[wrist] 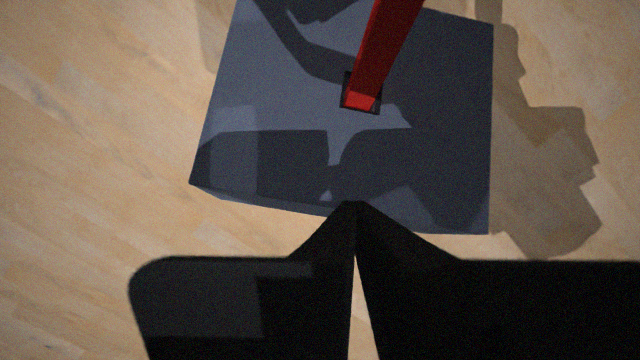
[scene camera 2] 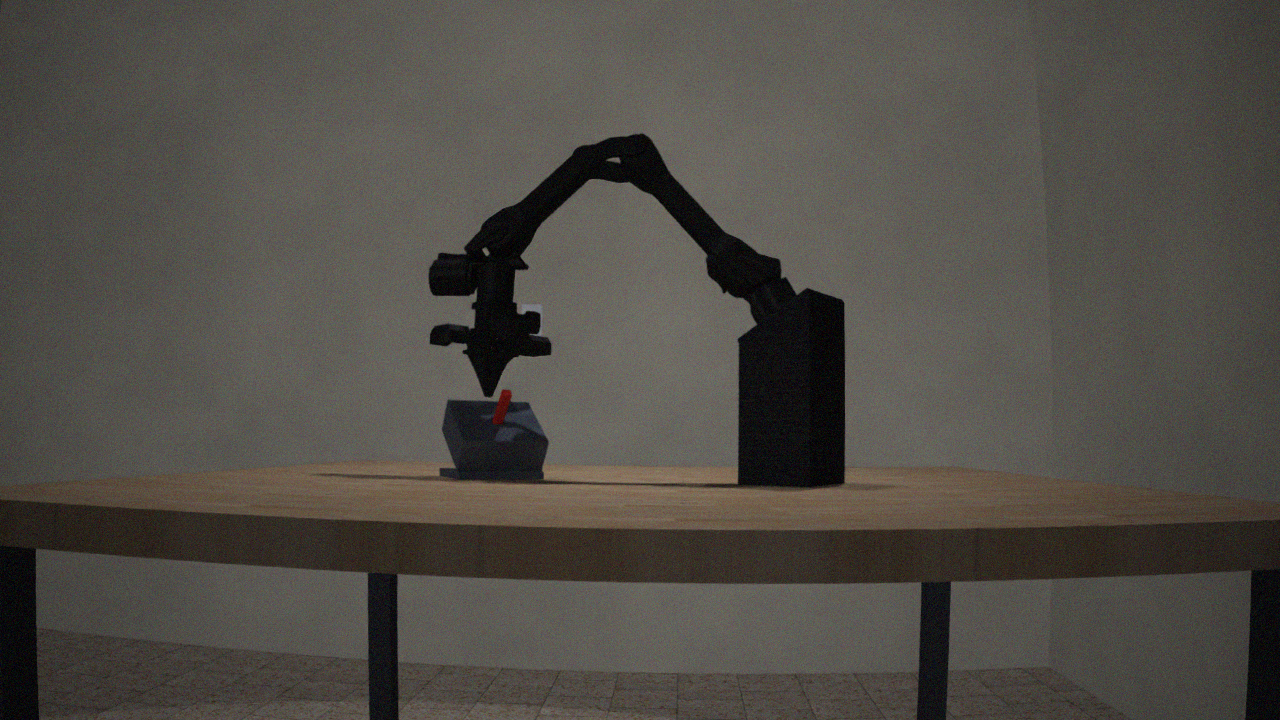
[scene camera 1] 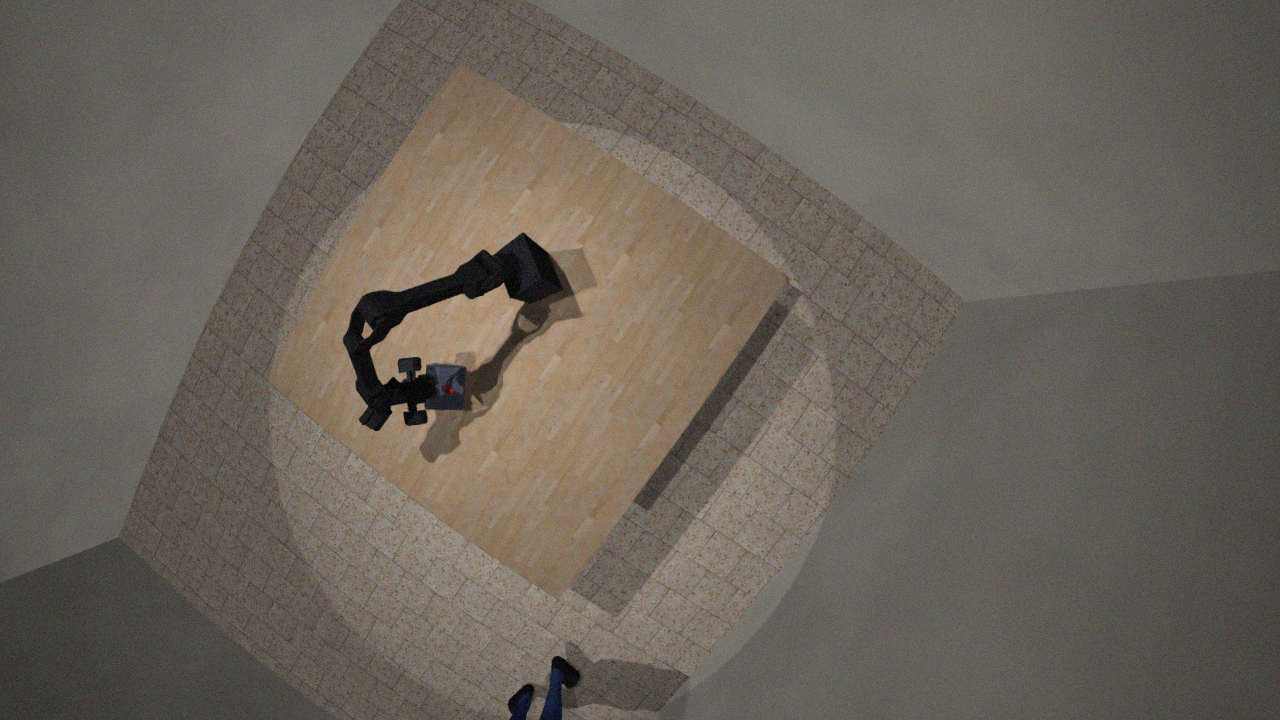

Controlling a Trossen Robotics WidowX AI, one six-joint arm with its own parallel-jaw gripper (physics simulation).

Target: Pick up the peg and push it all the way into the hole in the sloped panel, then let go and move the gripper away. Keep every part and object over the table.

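Seen in the pictures: gripper, fingertip midpoint: (wrist: 352,211) (scene camera 2: 488,397); arm's base at its link origin: (scene camera 2: 787,323) (scene camera 1: 512,266).
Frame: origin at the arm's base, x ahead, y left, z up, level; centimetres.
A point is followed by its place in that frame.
The red peg (scene camera 1: 449,390) {x 40.6, y -0.3, z -10.1 cm} (scene camera 2: 503,407) {x 41.2, y -0.8, z -12.6 cm} (wrist: 382,50) {x 41.7, y -1.7, z -11.9 cm} stands tilted with its lower end in the square hole (wrist: 376,104) {x 43.4, y -3.1, z -14.4 cm} of the sloped panel; a long part of it sticks out. The blue-grey block with the sloped panel (scene camera 1: 456,402) {x 44.8, y 1.5, z -16.5 cm} (scene camera 2: 494,452) {x 42.2, y 0.7, z -19.1 cm} (wrist: 280,100) {x 39.8, y -5.7, z -13.8 cm} stands on the table. My gripper (scene camera 2: 487,394) {x 44.7, y -6.8, z -10.8 cm} (wrist: 352,211) {x 44.7, y -6.8, z -10.8 cm} is shut and empty, its tips together. It is above the panel's edge, beside the peg and apart from it. In the top scene view the arm hides part of the block's left side. How deep the peg sits inside the hole is hidden.
The wooden table (scene camera 1: 581,429) {x 31.5, y 37.9, z -23.1 cm} (scene camera 2: 626,505) {x 21.5, y 42.6, z -23.1 cm} bears the arm's black base (scene camera 1: 532,268) {x -2.4, y 6.0, z 3.2 cm} (scene camera 2: 792,394) {x 0.4, y 8.2, z -10.6 cm}, to the right of the block in the side scene view. A person's blue legs and dark shoes (scene camera 1: 563,671) show on the floor beyond the table's edge.
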